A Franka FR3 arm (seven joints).
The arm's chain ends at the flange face. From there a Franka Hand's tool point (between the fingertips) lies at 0.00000 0.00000 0.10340 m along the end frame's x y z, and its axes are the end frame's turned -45 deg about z.
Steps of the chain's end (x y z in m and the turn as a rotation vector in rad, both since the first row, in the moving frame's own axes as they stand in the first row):
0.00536, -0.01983, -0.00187, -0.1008, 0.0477, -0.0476
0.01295, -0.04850, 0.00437, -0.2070, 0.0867, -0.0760
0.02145, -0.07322, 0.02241, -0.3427, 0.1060, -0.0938
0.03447, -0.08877, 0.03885, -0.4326, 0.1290, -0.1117
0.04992, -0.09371, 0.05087, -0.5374, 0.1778, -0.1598
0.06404, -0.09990, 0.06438, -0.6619, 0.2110, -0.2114
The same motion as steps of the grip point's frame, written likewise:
0.01420, 0.00069, -0.00251, -0.1050, -0.0375, -0.0476
0.03555, -0.00353, 0.00178, -0.2077, -0.0851, -0.0760
0.05155, -0.00374, 0.01583, -0.3173, -0.1674, -0.0938
0.06799, 0.00242, 0.02850, -0.3971, -0.2147, -0.1117
0.08082, 0.02041, 0.03478, -0.5057, -0.2543, -0.1598
0.09223, 0.03634, 0.04051, -0.6172, -0.3188, -0.2114

